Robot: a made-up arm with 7 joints.
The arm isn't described. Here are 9 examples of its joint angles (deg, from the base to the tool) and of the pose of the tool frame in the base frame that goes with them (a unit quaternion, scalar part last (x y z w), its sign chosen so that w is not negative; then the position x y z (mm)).
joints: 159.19 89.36 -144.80 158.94 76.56 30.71 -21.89
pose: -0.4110 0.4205 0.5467 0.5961 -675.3 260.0 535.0
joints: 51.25 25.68 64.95 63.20 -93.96 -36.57 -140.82
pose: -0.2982 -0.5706 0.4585 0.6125 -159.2 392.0 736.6
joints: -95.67 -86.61 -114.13 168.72 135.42 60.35 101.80
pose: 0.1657 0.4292 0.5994 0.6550 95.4 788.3 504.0
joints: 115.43 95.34 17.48 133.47 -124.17 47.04 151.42
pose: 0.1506 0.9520 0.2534 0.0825 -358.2 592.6 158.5
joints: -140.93 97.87 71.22 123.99 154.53 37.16 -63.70
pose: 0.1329 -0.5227 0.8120 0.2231 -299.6 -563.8 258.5
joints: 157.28 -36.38 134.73 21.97 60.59 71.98 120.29
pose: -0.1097 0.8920 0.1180 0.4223 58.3 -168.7 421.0
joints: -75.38 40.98 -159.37 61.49 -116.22 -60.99 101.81
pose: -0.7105 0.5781 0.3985 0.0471 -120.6 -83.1 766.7
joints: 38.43 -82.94 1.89 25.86 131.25 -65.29 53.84
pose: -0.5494 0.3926 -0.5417 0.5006 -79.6 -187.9 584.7
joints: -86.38 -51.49 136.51 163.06 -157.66 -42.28 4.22
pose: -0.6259 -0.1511 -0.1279 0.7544 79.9 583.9 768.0
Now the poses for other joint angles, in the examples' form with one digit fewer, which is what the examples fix.
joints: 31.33 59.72 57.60 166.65 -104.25 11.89 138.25
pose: -0.568 -0.475 -0.625 0.247 481 402 842
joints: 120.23 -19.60 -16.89 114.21 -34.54 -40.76 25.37
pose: -0.059 0.328 0.941 0.053 2 -19 1129
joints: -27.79 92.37 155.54 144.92 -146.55 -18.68 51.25
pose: 0.539 0.275 0.704 0.371 567 -171 627
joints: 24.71 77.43 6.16 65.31 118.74 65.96 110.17
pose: -0.357 0.737 0.299 0.491 282 240 127
